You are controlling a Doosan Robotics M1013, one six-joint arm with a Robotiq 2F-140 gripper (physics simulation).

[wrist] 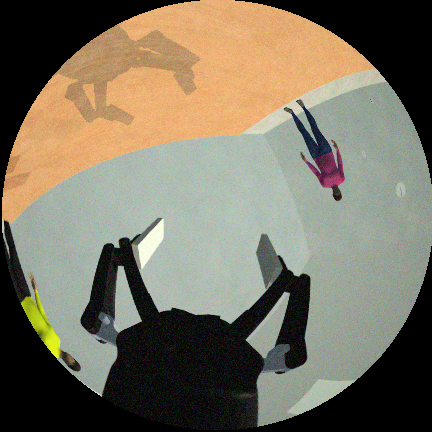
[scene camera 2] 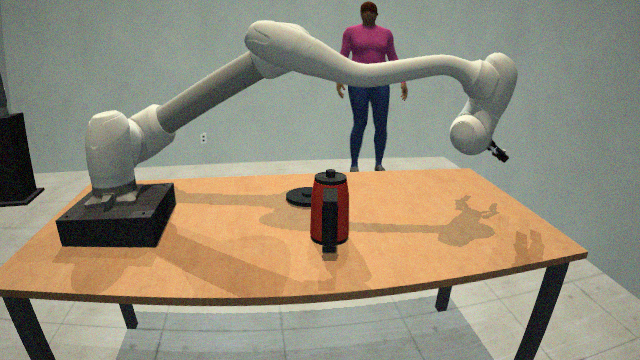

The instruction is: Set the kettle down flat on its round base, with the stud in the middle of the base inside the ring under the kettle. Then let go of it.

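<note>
A red kettle (scene camera 2: pixel 342 215) with a black lid and a black handle stands upright near the middle of the table in the scene view. Its underside and the ring there are hidden. The round black base (scene camera 2: pixel 298 197) lies on the table behind the kettle and to its left, partly hidden by the kettle. A small raised part shows on the base beside the kettle's edge. My gripper (scene camera 2: pixel 501 153) (wrist: pixel 210 236) is open, its two pads wide apart with the wall showing between them. It is high above the right part of the table, well away from the kettle. The kettle does not show in the wrist view.
The wooden table (scene camera 2: pixel 225 280) carries the arm's black mounting block (scene camera 2: pixel 110 232) at its left end. A person in a pink top (scene camera 2: pixel 369 42) (wrist: pixel 331 172) stands behind the table. A person in a yellow top (wrist: pixel 40 325) shows at the left of the wrist view.
</note>
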